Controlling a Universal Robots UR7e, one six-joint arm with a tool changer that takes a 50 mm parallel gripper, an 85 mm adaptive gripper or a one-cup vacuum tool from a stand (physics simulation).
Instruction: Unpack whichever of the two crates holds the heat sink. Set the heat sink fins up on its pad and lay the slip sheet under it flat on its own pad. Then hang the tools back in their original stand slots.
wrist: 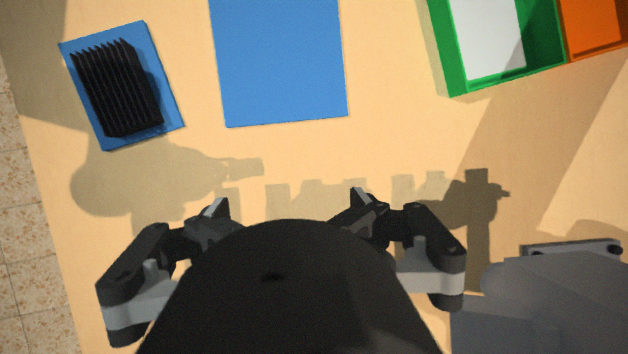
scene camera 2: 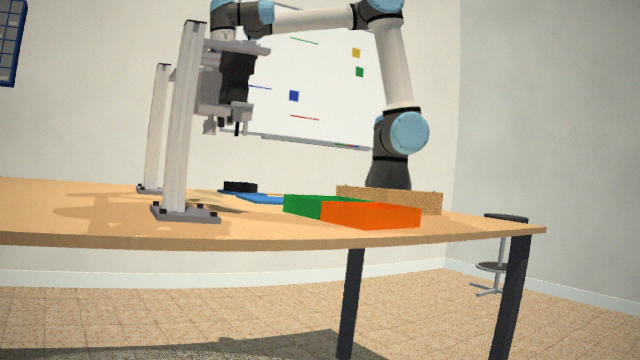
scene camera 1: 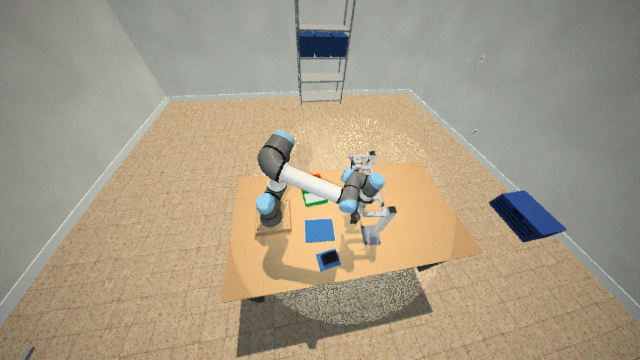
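Where they show: arm's base, origin of its link: [scene camera 2: 388, 188] [scene camera 1: 271, 217].
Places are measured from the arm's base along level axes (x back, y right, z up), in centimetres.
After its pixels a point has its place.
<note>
The black finned heat sink [scene camera 1: 330, 258] {x -29.2, y 39.5, z -3.4 cm} [scene camera 2: 240, 187] {x -31.0, y 35.9, z -4.1 cm} [wrist: 117, 90] {x -29.2, y 38.7, z -3.3 cm} lies fins up on the small blue pad [scene camera 1: 322, 267] {x -22.7, y 42.3, z -5.7 cm} [wrist: 172, 117] {x -33.8, y 34.9, z -5.7 cm}. A white slip sheet [scene camera 1: 314, 196] {x -36.4, y -10.1, z -6.2 cm} [wrist: 487, 40] {x -39.7, y -8.9, z -6.2 cm} lies in the green crate [scene camera 1: 315, 204] {x -34.4, y -2.2, z -5.4 cm} [scene camera 2: 302, 205] {x -45.9, y -9.0, z -4.2 cm} [wrist: 440, 50] {x -38.5, y -2.1, z -6.1 cm}. The orange crate [scene camera 2: 370, 215] {x -46.6, y -29.2, z -3.7 cm} [wrist: 595, 30] {x -44.1, y -24.2, z -6.4 cm} adjoins it. The larger blue pad [scene camera 1: 319, 230] {x -29.7, y 18.9, z -5.6 cm} [scene camera 2: 260, 198] {x -36.4, y 18.3, z -5.7 cm} [wrist: 282, 60] {x -32.1, y 18.8, z -5.7 cm} is bare. My adaptive gripper [scene camera 1: 354, 219] [wrist: 289, 201] is open and empty, high above the table at the tool stand [scene camera 1: 371, 235] {x -62.6, y 35.6, z -3.9 cm} [scene camera 2: 180, 120] {x -80.0, y -9.6, z 11.3 cm} [wrist: 575, 246] {x -72.2, y -11.1, z -5.5 cm}. Stand parts mostly hide it in scene camera 2.
A black tool [scene camera 2: 237, 75] {x -68.6, y -10.3, z 21.7 cm} hangs in the stand close by the arm. The stand's second post [scene camera 2: 156, 125] {x -65.3, y 33.9, z 12.7 cm} rises from the table [scene camera 1: 425, 220] {x -110.8, y 39.7, z -6.7 cm}. The arm's wooden base block [scene camera 1: 280, 227] {x -4.2, y 9.6, z -0.3 cm} [scene camera 2: 415, 200] {x -4.5, y -13.6, z -2.3 cm} is near the crates. A blue bin [scene camera 1: 530, 215] is beyond the table at the right.
</note>
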